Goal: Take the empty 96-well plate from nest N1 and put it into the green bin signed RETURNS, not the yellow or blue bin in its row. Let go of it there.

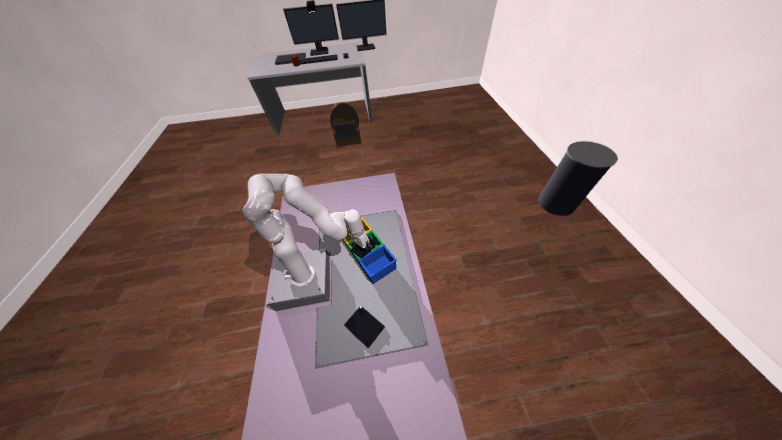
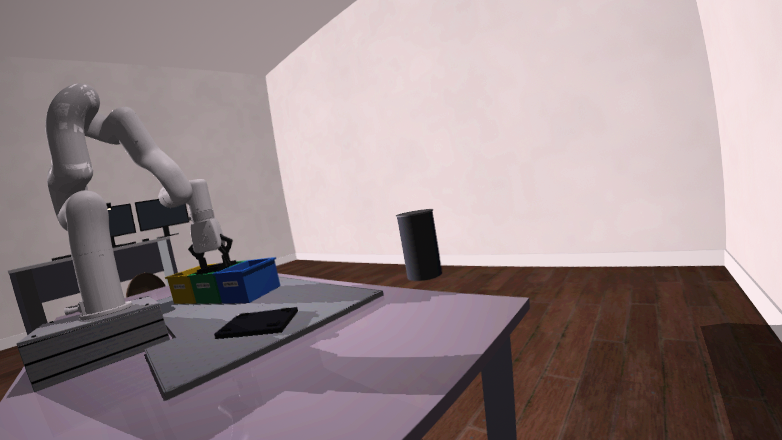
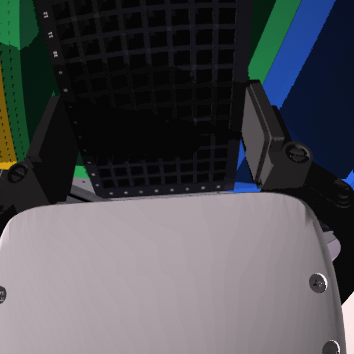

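Observation:
My gripper [image 1: 363, 247] [image 2: 214, 266] [image 3: 155, 107] is shut on the black 96-well plate [image 3: 150, 50], with one finger along each long side. The plate's wells look dark and empty. It is held about level with the rim of the green bin [image 2: 206, 293] [image 3: 275, 30], over its opening; its exact depth is hidden. The green bin stands between the yellow bin [image 1: 367, 224] [image 2: 180, 293] [image 3: 6, 125] and the blue bin [image 1: 377, 267] [image 2: 259, 281] [image 3: 320, 90]. The bins' signs are too small to read. A black, flat nest [image 1: 364, 327] [image 2: 257, 322] lies nearer the front, with no plate seen on it.
The bins and the nest stand on a grey board [image 1: 333, 350] [image 2: 180, 377] on the pinkish table [image 1: 278, 383] [image 2: 382, 339]. The arm's base block [image 1: 298, 298] [image 2: 98, 344] is beside the board. A dark cylinder [image 1: 576, 180] [image 2: 419, 246] is off to the right.

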